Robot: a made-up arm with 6 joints. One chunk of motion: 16 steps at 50 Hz.
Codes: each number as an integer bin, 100 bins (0 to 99) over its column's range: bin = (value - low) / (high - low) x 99, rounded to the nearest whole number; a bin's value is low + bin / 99 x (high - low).
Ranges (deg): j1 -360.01..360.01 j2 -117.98..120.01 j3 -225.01..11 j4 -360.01..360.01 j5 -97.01..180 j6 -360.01..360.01
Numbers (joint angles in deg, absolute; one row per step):
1: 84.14 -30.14 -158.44 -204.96 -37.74 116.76
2: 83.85 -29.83 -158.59 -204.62 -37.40 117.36
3: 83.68 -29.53 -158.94 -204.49 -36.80 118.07
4: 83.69 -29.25 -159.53 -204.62 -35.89 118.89
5: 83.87 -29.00 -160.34 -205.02 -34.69 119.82
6: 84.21 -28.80 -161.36 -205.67 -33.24 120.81
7: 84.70 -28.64 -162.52 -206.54 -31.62 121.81
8: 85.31 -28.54 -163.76 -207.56 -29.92 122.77
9: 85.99 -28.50 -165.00 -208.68 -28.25 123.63
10: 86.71 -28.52 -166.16 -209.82 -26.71 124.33
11: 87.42 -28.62 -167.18 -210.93 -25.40 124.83
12: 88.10 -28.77 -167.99 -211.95 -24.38 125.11
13: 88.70 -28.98 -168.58 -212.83 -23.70 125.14
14: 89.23 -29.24 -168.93 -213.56 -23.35 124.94
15: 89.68 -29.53 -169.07 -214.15 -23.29 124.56
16: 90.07 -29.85 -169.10 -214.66 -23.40 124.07
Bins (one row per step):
1: 61 37 28 21 21 66
2: 61 37 28 21 21 66
3: 61 37 28 21 22 66
4: 61 37 27 21 22 66
5: 61 37 27 21 22 66
6: 61 37 27 21 23 66
7: 61 37 26 21 23 66
8: 61 37 26 21 24 66
9: 61 37 25 21 25 66
10: 61 37 25 21 25 67
11: 62 37 24 20 26 67
12: 62 37 24 20 26 67
13: 62 37 24 20 26 67
14: 62 37 24 20 26 67
15: 62 37 23 20 26 67
16: 62 37 23 20 26 67

